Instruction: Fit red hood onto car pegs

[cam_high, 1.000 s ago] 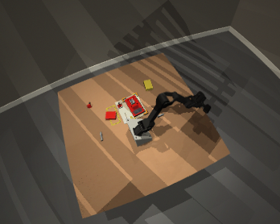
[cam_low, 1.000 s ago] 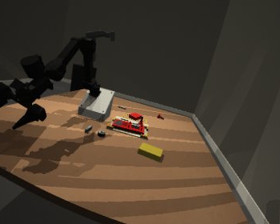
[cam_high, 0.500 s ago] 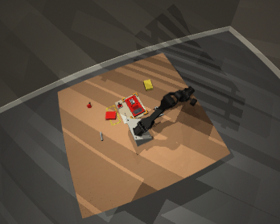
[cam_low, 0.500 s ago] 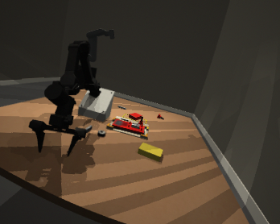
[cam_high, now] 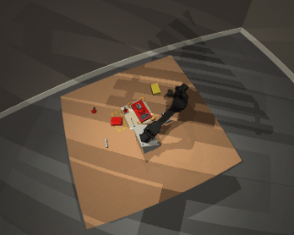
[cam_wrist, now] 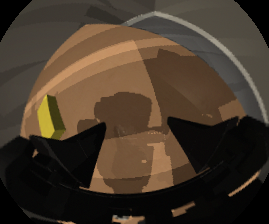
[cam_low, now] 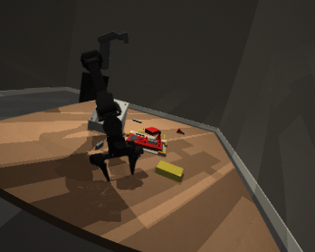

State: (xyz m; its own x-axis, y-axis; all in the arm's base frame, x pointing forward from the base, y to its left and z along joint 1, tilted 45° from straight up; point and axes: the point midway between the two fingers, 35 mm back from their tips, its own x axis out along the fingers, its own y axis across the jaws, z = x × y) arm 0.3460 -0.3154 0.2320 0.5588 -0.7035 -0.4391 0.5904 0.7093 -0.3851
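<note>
Now: gripper tip 7 cm past the red hood and 58 cm to the right of it. Round my gripper tip: yellow block (15 cm ahead, 16 cm to the left); then dark wheel-like part (13 cm behind, 17 cm to the left); then grey part (24 cm behind, 70 cm to the left, 1 cm below).
</note>
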